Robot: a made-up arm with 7 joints. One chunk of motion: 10 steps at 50 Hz.
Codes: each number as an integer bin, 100 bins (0 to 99) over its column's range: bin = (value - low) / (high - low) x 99, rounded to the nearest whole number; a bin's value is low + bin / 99 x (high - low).
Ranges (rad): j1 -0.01..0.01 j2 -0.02..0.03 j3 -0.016..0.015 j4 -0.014..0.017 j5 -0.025..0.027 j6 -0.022..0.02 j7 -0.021..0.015
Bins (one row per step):
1: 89 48 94 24 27 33 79
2: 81 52 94 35 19 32 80
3: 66 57 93 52 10 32 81
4: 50 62 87 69 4 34 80
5: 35 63 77 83 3 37 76
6: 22 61 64 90 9 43 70
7: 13 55 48 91 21 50 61
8: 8 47 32 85 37 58 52
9: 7 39 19 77 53 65 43
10: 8 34 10 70 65 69 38
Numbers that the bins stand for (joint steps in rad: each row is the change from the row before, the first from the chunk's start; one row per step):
1: 0.00798 0.00424 0.01343 -0.00648 -0.01082 -0.00800 0.00773
2: 0.00636 0.00626 0.01343 -0.00304 -0.01502 -0.00842 0.00809
3: 0.00333 0.00879 0.01312 0.00228 -0.01975 -0.00842 0.00845
4: 0.00010 0.01131 0.01124 0.00761 -0.02290 -0.00758 0.00809
5: -0.00293 0.01182 0.00811 0.01199 -0.02342 -0.00630 0.00664
6: -0.00556 0.01081 0.00404 0.01418 -0.02027 -0.00376 0.00445
7: -0.00737 0.00778 -0.00097 0.01449 -0.01397 -0.00079 0.00118
8: -0.00838 0.00374 -0.00598 0.01262 -0.00557 0.00261 -0.00209
9: -0.00859 -0.00030 -0.01005 0.01011 0.00284 0.00558 -0.00536
10: -0.00838 -0.00283 -0.01287 0.00792 0.00914 0.00727 -0.00718

